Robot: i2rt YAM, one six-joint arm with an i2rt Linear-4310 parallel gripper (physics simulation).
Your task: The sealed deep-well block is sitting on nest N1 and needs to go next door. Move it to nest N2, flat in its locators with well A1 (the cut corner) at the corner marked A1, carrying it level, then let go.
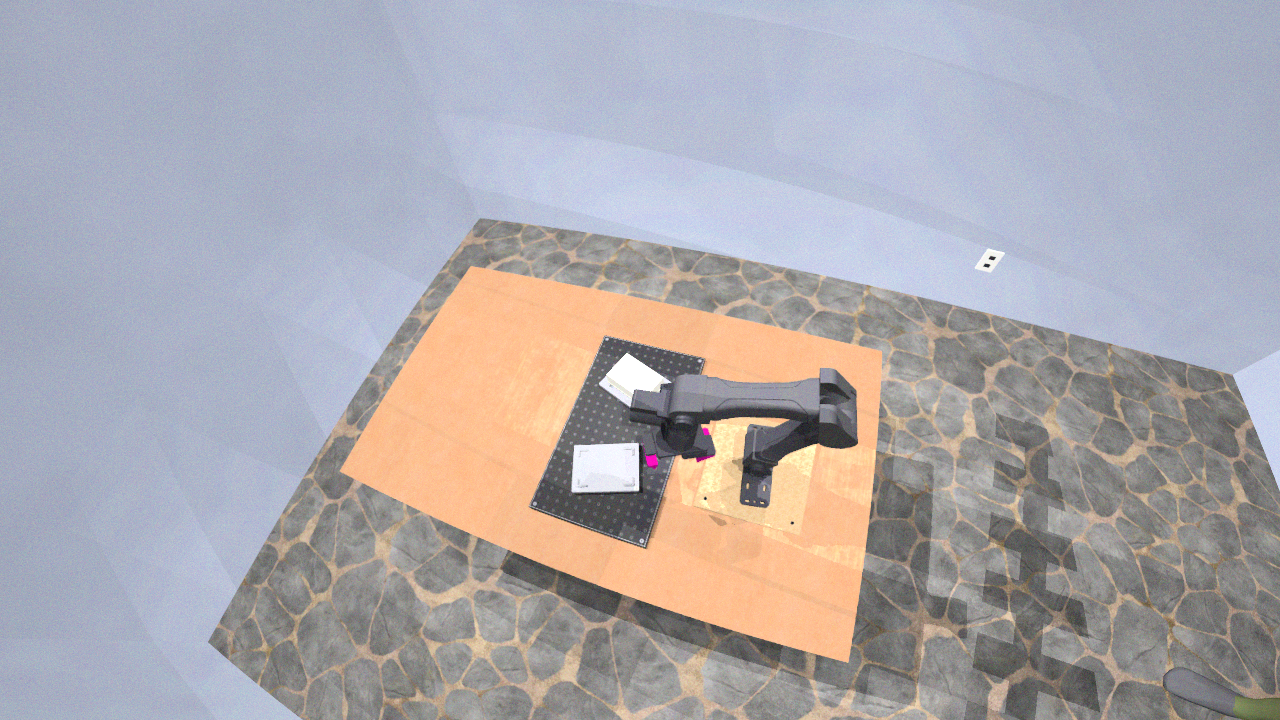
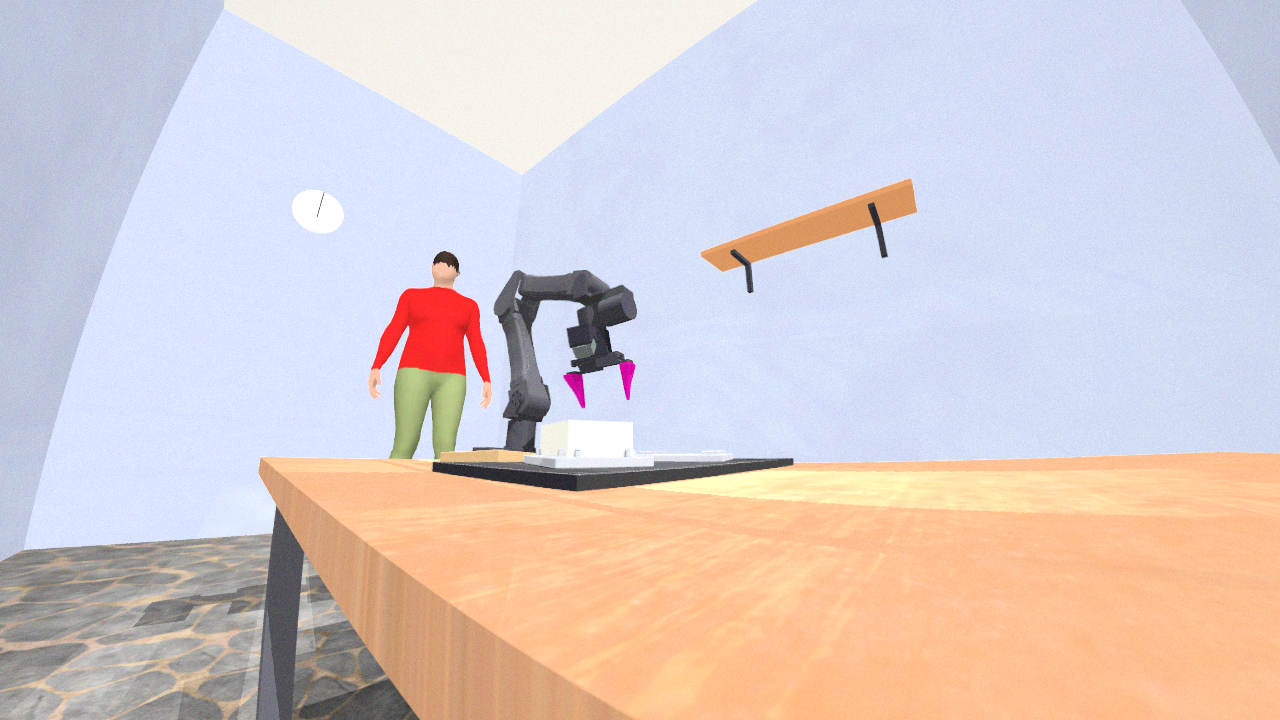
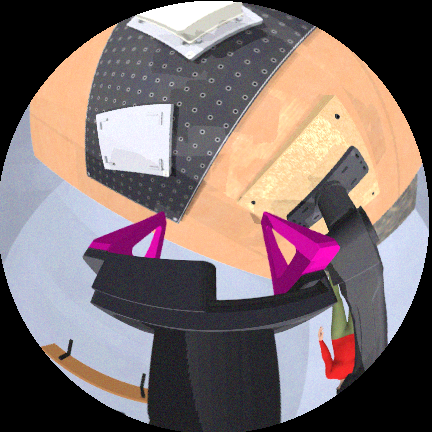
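Observation:
The sealed deep-well block is a white box sitting on one white nest at the far end of the perforated board; its cut corner cannot be made out. The other white nest is bare, with small corner locators; the nest labels and A1 mark are not legible. My gripper is open and empty, with its magenta fingers wide apart. It hangs above the table, beside the bare nest on the arm-base side, apart from the block.
The black perforated board lies on the wooden table and carries both nests. The arm's base stands on a pale wooden plate beside the board. A person stands behind the arm. A shelf is on the wall.

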